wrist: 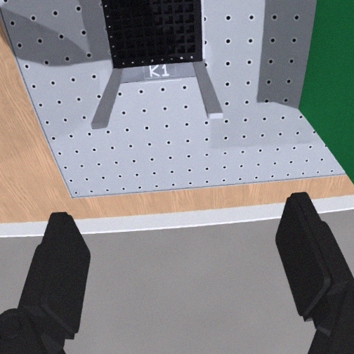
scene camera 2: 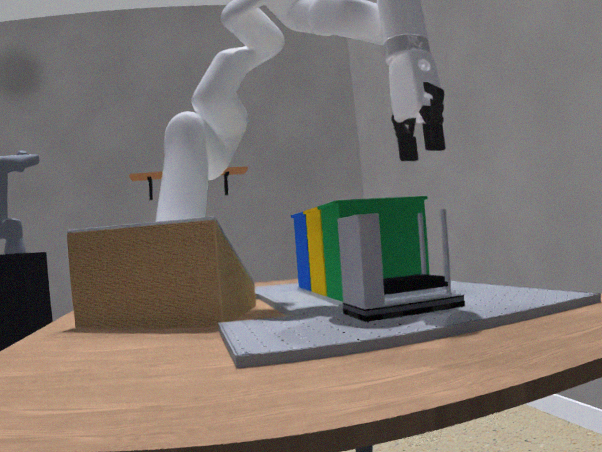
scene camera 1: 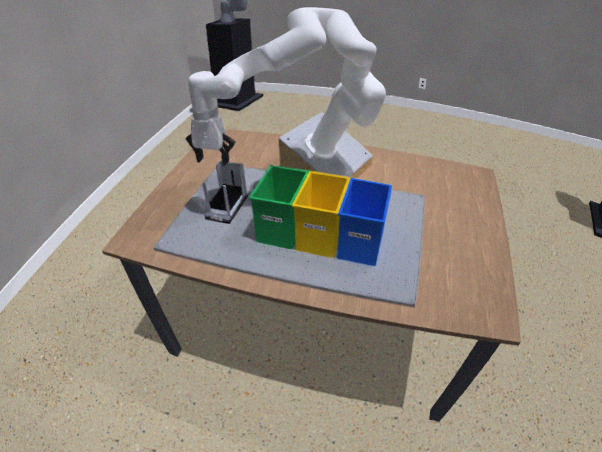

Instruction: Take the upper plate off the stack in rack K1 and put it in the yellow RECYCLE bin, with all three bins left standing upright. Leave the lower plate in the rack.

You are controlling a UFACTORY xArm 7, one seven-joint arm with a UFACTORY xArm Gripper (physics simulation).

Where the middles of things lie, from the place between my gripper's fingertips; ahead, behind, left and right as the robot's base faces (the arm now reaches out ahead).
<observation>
I see my gripper 6 cm past the black plate [scene camera 2: 393,285], 2 cm to the left of it and 19 cm above it. From my hand the other things lie so: green bin [scene camera 2: 400,245] (5 cm behind, 21 cm to the left, 14 cm below); yellow recycle bin [scene camera 1: 316,206] (8 cm behind, 34 cm to the left, 14 cm below); blue bin [scene camera 1: 363,211] (11 cm behind, 47 cm to the left, 14 cm below).
</observation>
